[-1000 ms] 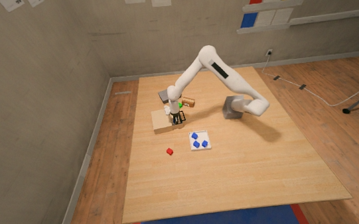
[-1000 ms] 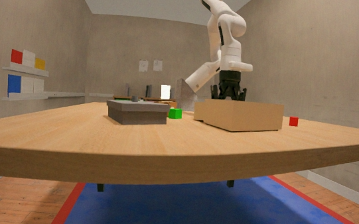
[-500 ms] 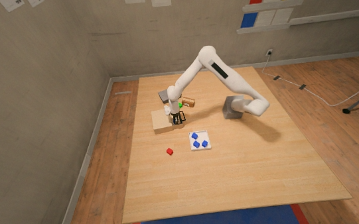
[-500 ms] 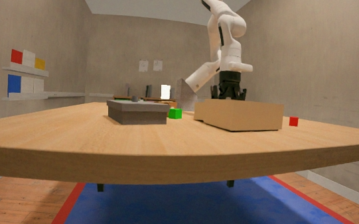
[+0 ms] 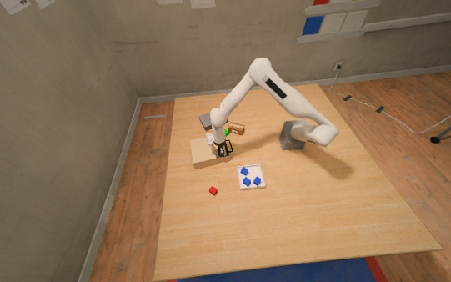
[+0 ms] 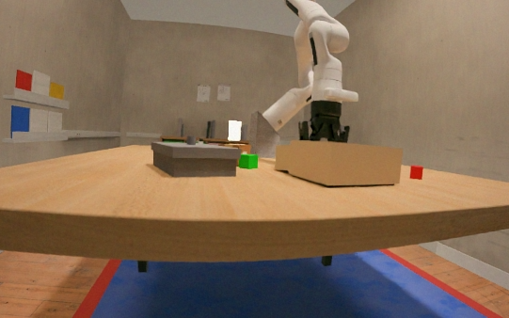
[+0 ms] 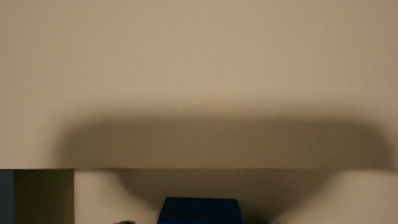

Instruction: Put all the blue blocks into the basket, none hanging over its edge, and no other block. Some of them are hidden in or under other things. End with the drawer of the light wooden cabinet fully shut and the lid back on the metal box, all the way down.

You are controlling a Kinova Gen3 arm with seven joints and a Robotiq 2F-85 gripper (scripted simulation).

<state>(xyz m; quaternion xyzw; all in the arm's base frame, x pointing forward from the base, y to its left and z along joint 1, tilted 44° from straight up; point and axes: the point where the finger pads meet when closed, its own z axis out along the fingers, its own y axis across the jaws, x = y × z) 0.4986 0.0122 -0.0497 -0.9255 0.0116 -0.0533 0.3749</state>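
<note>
My hand is 1 cm short of the drawer and 2 cm to the left of it. Round my hand: brown cardboard box 15 cm behind, 18 cm to the right; light wooden cabinet 6 cm ahead, 2 cm to the right; green block 6 cm behind, 17 cm to the right, 2 cm below.
</note>
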